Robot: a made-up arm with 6 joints. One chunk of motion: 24 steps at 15 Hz.
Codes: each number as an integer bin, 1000 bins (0 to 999) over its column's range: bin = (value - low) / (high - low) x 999, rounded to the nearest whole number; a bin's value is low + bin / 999 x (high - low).
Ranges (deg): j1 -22..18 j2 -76..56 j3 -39..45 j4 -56..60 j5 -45..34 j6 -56..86
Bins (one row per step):
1: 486 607 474 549 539 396
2: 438 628 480 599 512 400
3: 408 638 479 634 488 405
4: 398 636 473 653 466 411
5: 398 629 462 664 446 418
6: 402 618 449 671 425 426
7: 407 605 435 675 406 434
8: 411 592 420 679 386 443
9: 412 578 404 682 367 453
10: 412 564 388 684 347 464
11: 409 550 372 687 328 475
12: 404 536 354 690 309 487
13: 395 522 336 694 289 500
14: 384 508 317 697 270 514
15: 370 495 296 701 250 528
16: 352 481 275 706 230 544
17: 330 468 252 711 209 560
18: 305 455 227 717 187 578
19: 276 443 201 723 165 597
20: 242 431 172 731 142 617
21: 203 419 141 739 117 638
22: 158 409 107 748 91 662
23: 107 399 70 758 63 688
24: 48 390 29 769 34 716
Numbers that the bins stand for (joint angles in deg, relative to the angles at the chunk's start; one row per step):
1: -2.54 4.20 0.86 7.75 -2.38 0.29
2: -4.46 6.98 1.36 13.55 -4.51 0.86
3: -5.66 8.30 1.28 17.62 -6.41 1.57
4: -6.06 8.04 0.77 19.82 -8.15 2.42
5: -6.06 7.11 -0.15 21.10 -9.73 3.42
6: -5.90 5.66 -1.25 21.91 -11.39 4.55
7: -5.70 3.94 -2.42 22.38 -12.89 5.69
8: -5.54 2.22 -3.68 22.84 -14.48 6.97
9: -5.50 0.37 -5.03 23.19 -15.98 8.39
10: -5.50 -1.48 -6.38 23.42 -17.56 9.95
11: -5.62 -3.33 -7.72 23.77 -19.06 11.52
12: -5.82 -5.18 -9.23 24.12 -20.56 13.22
13: -6.18 -7.03 -10.75 24.58 -22.15 15.07
14: -6.62 -8.88 -12.35 24.93 -23.65 17.06
15: -7.19 -10.59 -14.11 25.40 -25.23 19.05
16: -7.91 -12.44 -15.88 25.98 -26.81 21.33
17: -8.79 -14.16 -17.81 26.56 -28.47 23.60
18: -9.79 -15.88 -19.91 27.26 -30.21 26.16
19: -10.95 -17.47 -22.10 27.95 -31.95 28.86
20: -12.31 -19.05 -24.54 28.88 -33.77 31.70
21: -13.87 -20.64 -27.14 29.81 -35.75 34.69
22: -15.67 -21.96 -30.00 30.85 -37.80 38.10
23: -17.72 -23.28 -33.11 32.02 -40.02 41.79
24: -20.08 -24.47 -36.56 33.29 -42.31 45.77

